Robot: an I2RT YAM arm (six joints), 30 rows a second.
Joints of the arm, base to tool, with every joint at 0 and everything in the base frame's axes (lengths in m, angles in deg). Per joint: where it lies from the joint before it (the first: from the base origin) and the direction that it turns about. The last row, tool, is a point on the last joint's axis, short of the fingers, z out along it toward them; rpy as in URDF.
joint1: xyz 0 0 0.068 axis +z
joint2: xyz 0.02 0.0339 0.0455 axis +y
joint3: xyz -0.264 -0.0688 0 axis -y
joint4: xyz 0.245 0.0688 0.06 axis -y
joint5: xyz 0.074 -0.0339 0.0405 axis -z
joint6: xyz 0.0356 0 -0.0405 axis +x
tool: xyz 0 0 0 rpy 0 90 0
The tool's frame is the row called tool.
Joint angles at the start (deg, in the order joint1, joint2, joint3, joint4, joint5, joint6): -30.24, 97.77, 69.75, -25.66, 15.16, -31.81
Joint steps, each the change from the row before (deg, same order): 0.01, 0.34, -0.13, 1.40, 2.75, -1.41; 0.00, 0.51, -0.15, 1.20, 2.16, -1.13; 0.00, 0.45, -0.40, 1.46, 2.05, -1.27; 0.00, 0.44, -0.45, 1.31, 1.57, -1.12; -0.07, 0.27, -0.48, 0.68, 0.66, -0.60
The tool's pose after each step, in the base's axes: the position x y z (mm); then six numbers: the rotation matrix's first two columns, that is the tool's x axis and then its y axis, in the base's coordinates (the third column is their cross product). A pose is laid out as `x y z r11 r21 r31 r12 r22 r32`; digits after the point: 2 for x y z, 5 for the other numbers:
311.14 -193.98 224.86 -0.92593 -0.06380 -0.37226 0.15854 0.82894 -0.53640
312.32 -196.13 222.68 -0.93307 -0.06968 -0.35289 0.15516 0.80711 -0.56965
313.15 -197.99 219.82 -0.93977 -0.07684 -0.33306 0.14906 0.78473 -0.60165
313.77 -199.40 216.53 -0.94542 -0.08309 -0.31510 0.14118 0.76706 -0.62585
313.36 -200.12 213.22 -0.94929 -0.08530 -0.30260 0.13418 0.76052 -0.63530

